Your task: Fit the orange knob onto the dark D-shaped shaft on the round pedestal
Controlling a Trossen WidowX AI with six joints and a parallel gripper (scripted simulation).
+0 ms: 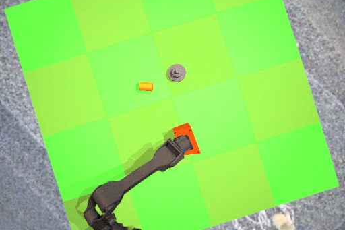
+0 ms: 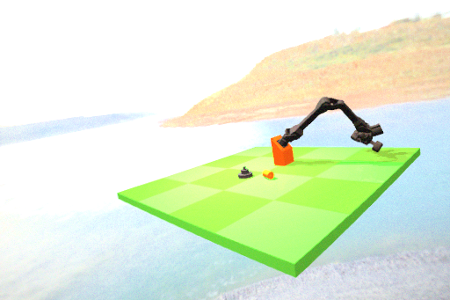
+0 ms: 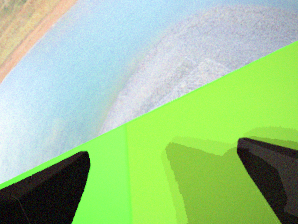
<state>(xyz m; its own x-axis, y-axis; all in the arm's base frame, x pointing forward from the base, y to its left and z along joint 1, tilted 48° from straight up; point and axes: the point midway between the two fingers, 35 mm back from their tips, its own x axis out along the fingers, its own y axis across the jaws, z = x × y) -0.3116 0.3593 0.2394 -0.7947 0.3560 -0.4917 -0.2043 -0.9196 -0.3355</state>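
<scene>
Now: the orange knob 640 mm ahead of my gripper tip, 350 mm to the right of it and 10 mm below it. From my gripper tip the other things lie so: round grey pedestal: 640 mm ahead, 510 mm to the right.
</scene>
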